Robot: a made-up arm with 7 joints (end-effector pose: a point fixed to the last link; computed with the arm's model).
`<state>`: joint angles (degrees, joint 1 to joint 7).
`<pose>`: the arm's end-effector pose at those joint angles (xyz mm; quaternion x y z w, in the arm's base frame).
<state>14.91 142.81 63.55 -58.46 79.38 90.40 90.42</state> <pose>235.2 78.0 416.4 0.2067 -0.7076 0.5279 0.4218</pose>
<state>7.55 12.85 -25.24 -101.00 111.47 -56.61 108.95</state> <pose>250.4 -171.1 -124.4 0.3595 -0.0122 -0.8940 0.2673</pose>
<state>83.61 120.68 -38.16 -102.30 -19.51 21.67 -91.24</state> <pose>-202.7 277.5 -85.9 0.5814 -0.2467 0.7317 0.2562</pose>
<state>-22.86 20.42 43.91 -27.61 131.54 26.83 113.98</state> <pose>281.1 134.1 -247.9 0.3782 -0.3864 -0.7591 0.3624</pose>
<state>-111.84 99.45 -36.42 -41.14 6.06 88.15 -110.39</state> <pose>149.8 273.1 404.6 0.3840 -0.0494 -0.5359 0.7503</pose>
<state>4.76 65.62 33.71 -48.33 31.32 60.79 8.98</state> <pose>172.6 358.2 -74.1 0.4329 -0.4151 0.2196 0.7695</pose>
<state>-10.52 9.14 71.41 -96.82 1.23 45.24 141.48</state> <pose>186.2 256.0 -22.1 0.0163 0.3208 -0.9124 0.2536</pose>
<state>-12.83 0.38 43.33 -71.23 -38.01 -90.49 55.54</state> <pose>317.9 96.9 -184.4 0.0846 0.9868 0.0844 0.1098</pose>
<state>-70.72 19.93 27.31 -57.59 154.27 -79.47 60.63</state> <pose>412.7 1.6 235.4 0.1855 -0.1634 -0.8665 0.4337</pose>
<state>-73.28 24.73 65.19 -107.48 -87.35 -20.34 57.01</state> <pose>148.8 186.3 309.3 -0.5849 0.7676 -0.0272 0.2608</pose>
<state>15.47 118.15 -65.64 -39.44 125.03 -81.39 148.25</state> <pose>-10.5 460.4 102.8 -0.2599 -0.8629 0.4277 0.0697</pose>
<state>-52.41 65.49 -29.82 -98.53 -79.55 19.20 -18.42</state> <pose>374.2 -37.2 147.6 -0.6935 0.1068 0.6643 0.2577</pose>
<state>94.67 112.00 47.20 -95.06 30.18 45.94 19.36</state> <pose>106.4 251.2 -116.2 0.3571 -0.2368 -0.5028 0.7507</pose>
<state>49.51 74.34 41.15 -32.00 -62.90 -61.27 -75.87</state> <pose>-131.1 460.3 -12.1 -0.1132 0.1210 -0.9846 0.0555</pose>
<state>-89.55 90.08 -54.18 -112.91 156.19 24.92 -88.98</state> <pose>278.7 -106.2 214.8 -0.2022 -0.7681 -0.6072 0.0212</pose>
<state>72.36 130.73 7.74 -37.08 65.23 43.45 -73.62</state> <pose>99.9 424.9 113.5 0.2107 0.3594 -0.6443 0.6413</pose>
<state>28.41 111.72 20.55 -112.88 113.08 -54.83 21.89</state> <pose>283.6 73.2 -13.7 -0.1789 -0.9694 0.1143 0.1232</pose>
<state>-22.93 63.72 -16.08 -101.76 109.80 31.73 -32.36</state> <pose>330.5 -24.2 1.3 -0.2828 -0.8012 -0.2294 0.4749</pose>
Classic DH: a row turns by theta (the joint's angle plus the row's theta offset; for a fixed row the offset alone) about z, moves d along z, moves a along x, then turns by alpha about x. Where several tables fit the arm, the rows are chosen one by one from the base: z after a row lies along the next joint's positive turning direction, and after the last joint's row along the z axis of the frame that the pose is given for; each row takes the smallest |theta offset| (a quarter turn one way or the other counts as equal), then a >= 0, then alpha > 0; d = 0 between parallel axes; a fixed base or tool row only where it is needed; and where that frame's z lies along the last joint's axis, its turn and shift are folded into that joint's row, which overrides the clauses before.
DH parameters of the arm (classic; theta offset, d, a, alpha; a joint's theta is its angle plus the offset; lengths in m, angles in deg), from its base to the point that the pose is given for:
base (fixed): 0 0.0996 -0.0176 -70
joint 1: 90 -0.0201 0.0091 90
joint 2: 70 0.022 -0.0251 -90
joint 3: 90 -0.1597 0.0005 90
joint 4: 0 -0.0394 0.0493 -90
joint 5: 0 -0.3138 0.0095 90
joint 6: 0 -0.0096 0.0156 -90
joint 7: 83.06 -0.0024 0.0124 39.26
tool (fixed): 81.32 0.0075 0 0

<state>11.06 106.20 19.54 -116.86 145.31 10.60 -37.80</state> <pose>277.9 27.9 60.7 -0.1660 -0.8528 -0.2339 0.4364</pose>
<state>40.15 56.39 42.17 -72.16 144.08 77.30 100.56</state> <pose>74.9 346.4 -77.0 -0.2934 0.0909 0.9137 0.2663</pose>
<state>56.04 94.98 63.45 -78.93 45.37 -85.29 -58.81</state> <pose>230.0 324.3 114.2 -0.5292 0.4473 0.5588 0.4556</pose>
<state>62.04 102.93 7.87 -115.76 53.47 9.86 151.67</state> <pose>89.9 154.9 -179.3 0.0901 -0.3291 0.7356 0.5852</pose>
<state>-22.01 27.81 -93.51 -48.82 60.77 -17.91 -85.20</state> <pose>92.8 -16.9 -378.4 -0.1542 -0.4705 -0.8552 0.1531</pose>
